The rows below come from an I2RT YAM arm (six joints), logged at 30 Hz.
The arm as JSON. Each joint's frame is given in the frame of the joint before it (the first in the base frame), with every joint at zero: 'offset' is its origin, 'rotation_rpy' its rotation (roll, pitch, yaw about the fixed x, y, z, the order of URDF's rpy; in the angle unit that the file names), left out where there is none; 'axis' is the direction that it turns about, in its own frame. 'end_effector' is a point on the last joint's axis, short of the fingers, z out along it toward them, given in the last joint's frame.
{
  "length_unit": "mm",
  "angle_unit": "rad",
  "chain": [
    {
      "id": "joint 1",
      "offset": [
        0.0,
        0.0,
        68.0
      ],
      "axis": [
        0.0,
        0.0,
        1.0
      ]
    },
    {
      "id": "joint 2",
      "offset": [
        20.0,
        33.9,
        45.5
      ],
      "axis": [
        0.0,
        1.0,
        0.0
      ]
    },
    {
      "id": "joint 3",
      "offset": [
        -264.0,
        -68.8,
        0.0
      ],
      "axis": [
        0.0,
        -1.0,
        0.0
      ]
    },
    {
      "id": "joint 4",
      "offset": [
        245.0,
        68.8,
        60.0
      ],
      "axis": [
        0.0,
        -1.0,
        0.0
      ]
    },
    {
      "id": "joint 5",
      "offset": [
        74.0,
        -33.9,
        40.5
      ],
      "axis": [
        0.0,
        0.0,
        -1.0
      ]
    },
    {
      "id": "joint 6",
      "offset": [
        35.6,
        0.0,
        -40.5
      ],
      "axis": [
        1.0,
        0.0,
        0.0
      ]
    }
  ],
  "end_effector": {
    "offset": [
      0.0,
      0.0,
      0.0
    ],
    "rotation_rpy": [
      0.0,
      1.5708,
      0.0
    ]
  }
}
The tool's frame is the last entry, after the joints.
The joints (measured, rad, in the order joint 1, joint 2, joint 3, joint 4, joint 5, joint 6), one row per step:
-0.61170, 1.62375, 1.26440, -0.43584, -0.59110, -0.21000
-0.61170, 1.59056, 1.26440, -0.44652, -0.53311, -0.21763
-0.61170, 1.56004, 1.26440, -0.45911, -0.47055, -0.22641
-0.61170, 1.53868, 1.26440, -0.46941, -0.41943, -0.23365
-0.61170, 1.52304, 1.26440, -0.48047, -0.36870, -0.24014
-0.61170, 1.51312, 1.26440, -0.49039, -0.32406, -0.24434
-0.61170, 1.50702, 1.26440, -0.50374, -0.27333, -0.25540
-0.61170, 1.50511, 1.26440, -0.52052, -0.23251, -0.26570
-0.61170, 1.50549, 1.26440, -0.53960, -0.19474, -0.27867
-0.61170, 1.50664, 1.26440, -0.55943, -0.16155, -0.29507
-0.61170, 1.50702, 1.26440, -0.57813, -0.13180, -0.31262
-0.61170, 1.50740, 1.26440, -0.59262, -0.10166, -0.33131
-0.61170, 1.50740, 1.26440, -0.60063, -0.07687, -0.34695
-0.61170, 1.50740, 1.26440, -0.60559, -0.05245, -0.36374
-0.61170, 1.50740, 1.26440, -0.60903, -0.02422, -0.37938
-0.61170, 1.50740, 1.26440, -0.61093, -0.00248, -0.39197
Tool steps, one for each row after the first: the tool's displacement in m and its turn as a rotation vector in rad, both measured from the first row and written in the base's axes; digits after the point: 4 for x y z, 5 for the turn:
-0.0055, 0.0017, 0.0095, -0.05252, 0.00439, -0.03651
-0.0110, 0.0032, 0.0179, -0.10531, 0.01438, -0.07622
-0.0153, 0.0042, 0.0235, -0.14606, 0.02570, -0.10891
-0.0188, 0.0047, 0.0271, -0.18226, 0.04260, -0.14152
-0.0215, 0.0047, 0.0291, -0.21072, 0.06113, -0.17081
-0.0239, 0.0043, 0.0296, -0.24433, 0.08892, -0.19911
-0.0258, 0.0039, 0.0287, -0.26814, 0.11968, -0.21931
-0.0275, 0.0035, 0.0268, -0.29023, 0.15378, -0.23419
-0.0292, 0.0032, 0.0248, -0.31170, 0.18795, -0.24246
-0.0308, 0.0031, 0.0232, -0.33295, 0.21948, -0.24707
-0.0323, 0.0028, 0.0219, -0.35716, 0.24806, -0.25121
-0.0333, 0.0024, 0.0213, -0.37913, 0.26827, -0.25487
-0.0341, 0.0019, 0.0209, -0.40298, 0.28609, -0.25785
-0.0349, 0.0013, 0.0206, -0.42877, 0.30467, -0.26426
-0.0354, 0.0007, 0.0204, -0.44924, 0.31866, -0.26882

